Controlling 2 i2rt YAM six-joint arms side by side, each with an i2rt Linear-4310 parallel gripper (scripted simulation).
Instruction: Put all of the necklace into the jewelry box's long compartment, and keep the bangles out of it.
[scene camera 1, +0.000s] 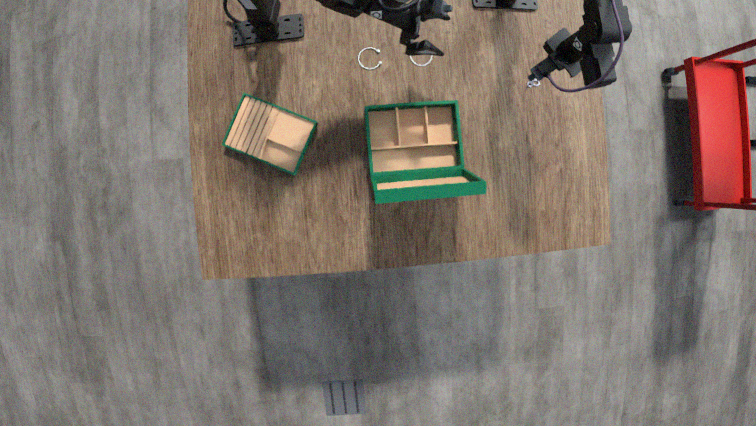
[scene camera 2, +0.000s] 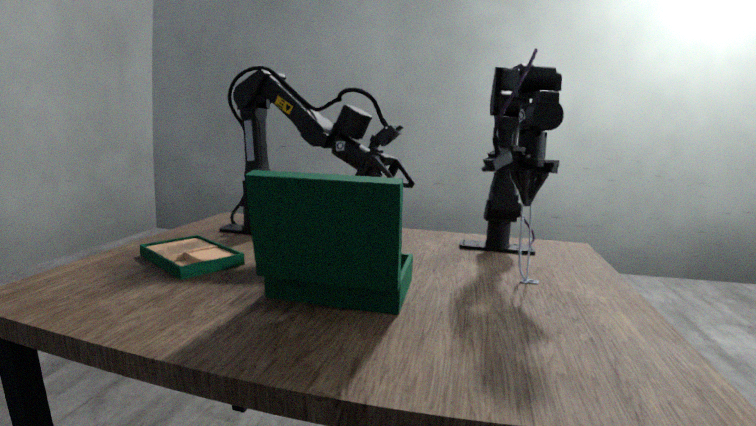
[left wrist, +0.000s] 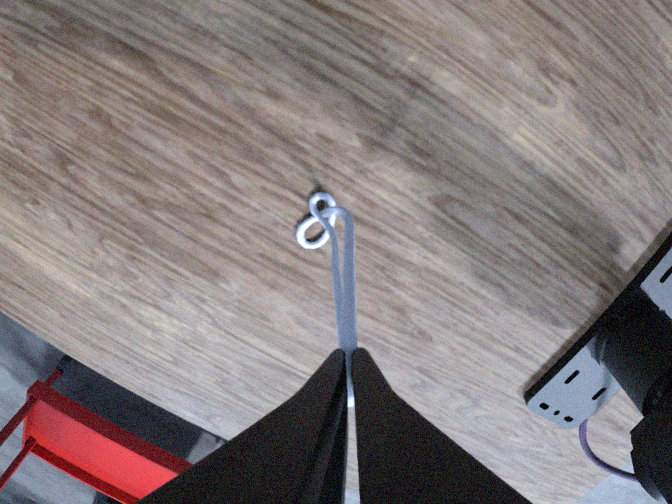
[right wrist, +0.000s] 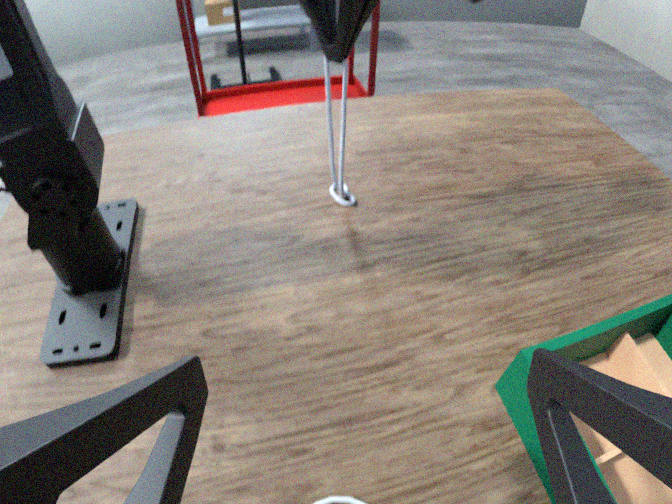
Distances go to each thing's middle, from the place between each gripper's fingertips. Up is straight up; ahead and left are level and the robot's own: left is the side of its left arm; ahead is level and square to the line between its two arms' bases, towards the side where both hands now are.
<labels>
My left hand (scene camera 2: 526, 206) is 36 cm to the left of the green jewelry box (scene camera 2: 335, 240), 15 cm short of it and 6 cm above it.
The green jewelry box is 24 cm ahead of my right hand (scene camera 2: 405, 186), 9 cm to the right of it and 7 cm below it.
</labels>
